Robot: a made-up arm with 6 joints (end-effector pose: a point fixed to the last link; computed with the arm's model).
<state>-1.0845 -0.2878 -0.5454 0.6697 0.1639 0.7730</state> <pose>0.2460 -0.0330 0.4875 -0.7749 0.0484 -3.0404</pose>
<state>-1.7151 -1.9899 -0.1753 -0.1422 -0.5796 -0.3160</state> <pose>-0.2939 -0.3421 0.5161 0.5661 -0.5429 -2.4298</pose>
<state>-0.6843 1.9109 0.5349 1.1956 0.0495 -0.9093</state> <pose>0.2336 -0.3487 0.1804 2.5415 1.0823 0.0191</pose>
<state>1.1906 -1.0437 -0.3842 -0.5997 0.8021 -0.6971</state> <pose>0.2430 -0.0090 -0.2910 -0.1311 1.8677 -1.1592</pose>
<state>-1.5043 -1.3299 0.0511 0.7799 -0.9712 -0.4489</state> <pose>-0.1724 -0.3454 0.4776 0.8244 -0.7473 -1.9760</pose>
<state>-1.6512 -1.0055 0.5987 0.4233 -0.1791 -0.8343</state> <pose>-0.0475 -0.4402 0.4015 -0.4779 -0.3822 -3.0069</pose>
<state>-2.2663 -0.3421 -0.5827 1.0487 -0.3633 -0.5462</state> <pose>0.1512 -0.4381 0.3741 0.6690 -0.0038 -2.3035</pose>
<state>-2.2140 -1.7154 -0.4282 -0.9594 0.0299 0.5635</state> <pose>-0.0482 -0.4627 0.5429 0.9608 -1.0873 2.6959</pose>
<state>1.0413 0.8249 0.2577 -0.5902 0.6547 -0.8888</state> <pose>0.1958 -0.0849 0.5231 1.1119 -0.1125 -0.4978</pose>
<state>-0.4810 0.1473 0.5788 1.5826 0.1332 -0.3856</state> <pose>-0.0013 0.0531 0.3815 0.0942 1.7619 1.6515</pose>
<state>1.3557 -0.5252 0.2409 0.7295 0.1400 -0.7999</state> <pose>0.0871 0.1270 -0.1522 -0.0508 2.5729 -0.6216</pose>
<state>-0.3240 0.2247 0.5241 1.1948 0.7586 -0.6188</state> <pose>0.1521 0.0486 0.3705 0.3397 1.5803 0.7349</pose>
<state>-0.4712 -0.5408 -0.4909 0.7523 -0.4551 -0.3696</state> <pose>0.1417 0.2199 0.4087 -0.5661 -1.7040 -1.5406</pose>
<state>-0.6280 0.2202 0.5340 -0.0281 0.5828 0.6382</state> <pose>0.2487 -0.2563 0.4334 0.6672 0.3853 0.8551</pose>
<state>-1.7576 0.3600 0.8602 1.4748 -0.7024 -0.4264</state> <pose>0.0310 -0.3273 0.4166 -1.1008 -0.3088 -2.8189</pose>
